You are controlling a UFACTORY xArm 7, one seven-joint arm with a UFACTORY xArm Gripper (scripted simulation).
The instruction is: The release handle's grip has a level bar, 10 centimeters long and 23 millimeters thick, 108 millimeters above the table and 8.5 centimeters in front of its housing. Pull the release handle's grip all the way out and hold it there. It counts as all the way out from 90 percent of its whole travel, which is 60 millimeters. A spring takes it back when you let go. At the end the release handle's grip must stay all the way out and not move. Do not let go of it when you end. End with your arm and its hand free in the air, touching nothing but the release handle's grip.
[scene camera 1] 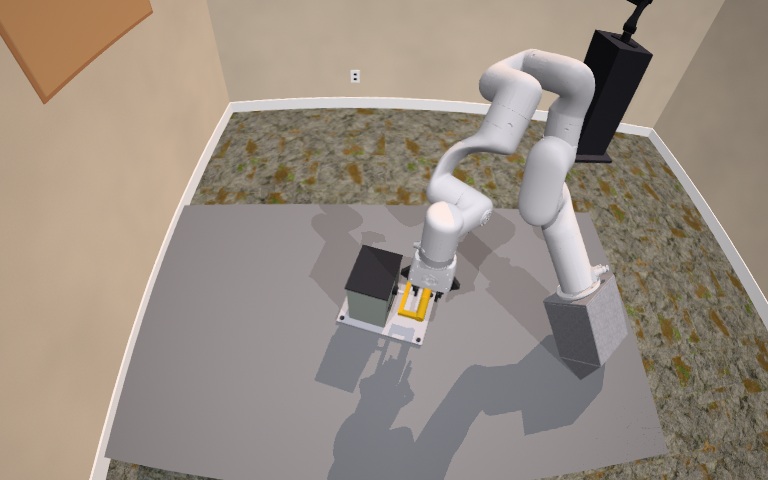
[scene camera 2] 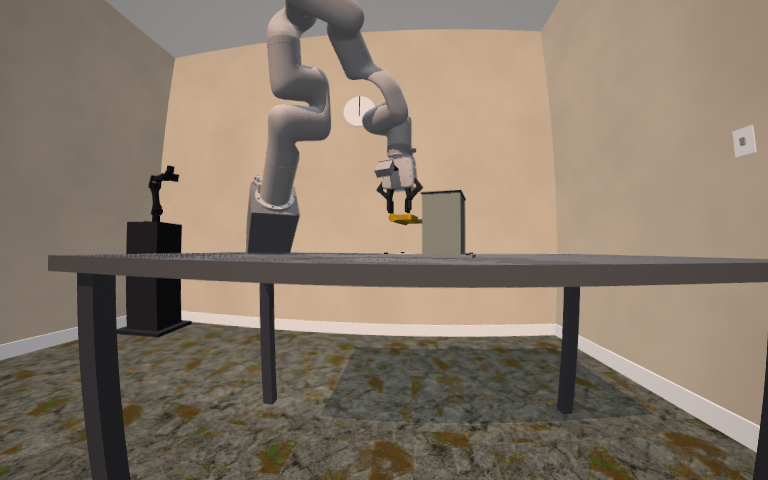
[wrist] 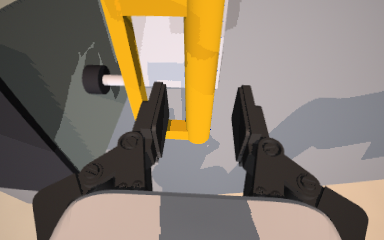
Labels:
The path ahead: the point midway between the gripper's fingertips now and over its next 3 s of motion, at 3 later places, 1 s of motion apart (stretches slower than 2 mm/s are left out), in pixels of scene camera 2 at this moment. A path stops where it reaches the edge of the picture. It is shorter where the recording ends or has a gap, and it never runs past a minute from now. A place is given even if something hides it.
My gripper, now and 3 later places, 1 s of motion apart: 399, 213; 399, 214; 399, 223; 398, 227

